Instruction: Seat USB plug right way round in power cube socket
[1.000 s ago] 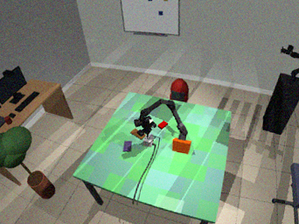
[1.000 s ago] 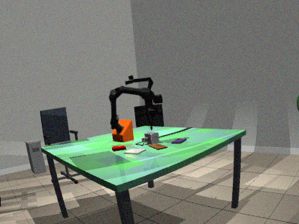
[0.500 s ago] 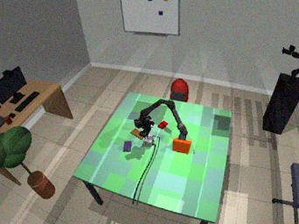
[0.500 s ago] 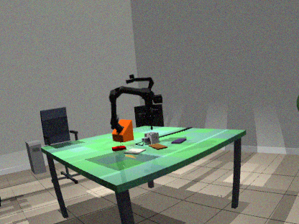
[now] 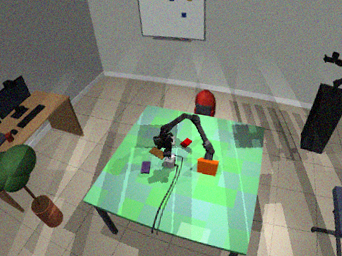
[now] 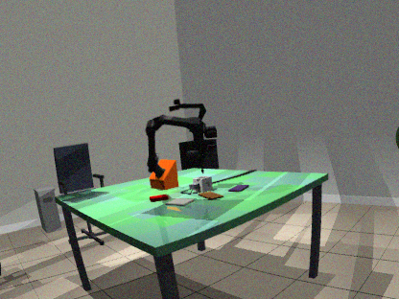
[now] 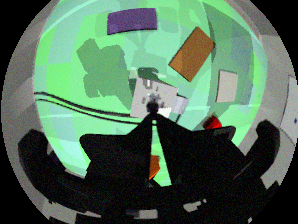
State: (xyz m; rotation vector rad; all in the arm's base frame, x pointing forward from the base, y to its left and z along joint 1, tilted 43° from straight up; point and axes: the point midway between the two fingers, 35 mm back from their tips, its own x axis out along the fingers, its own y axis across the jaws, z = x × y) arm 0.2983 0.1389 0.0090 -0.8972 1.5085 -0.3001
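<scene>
Now: gripper tip 20 mm above the dark USB plug. Also, from my gripper tip: white card (250 mm to the right, 130 mm below, 130 mm ahead); then orange-brown card (150 mm ahead, 130 mm below, 70 mm to the right); then purple card (170 mm ahead, 130 mm below, 110 mm to the left).
</scene>
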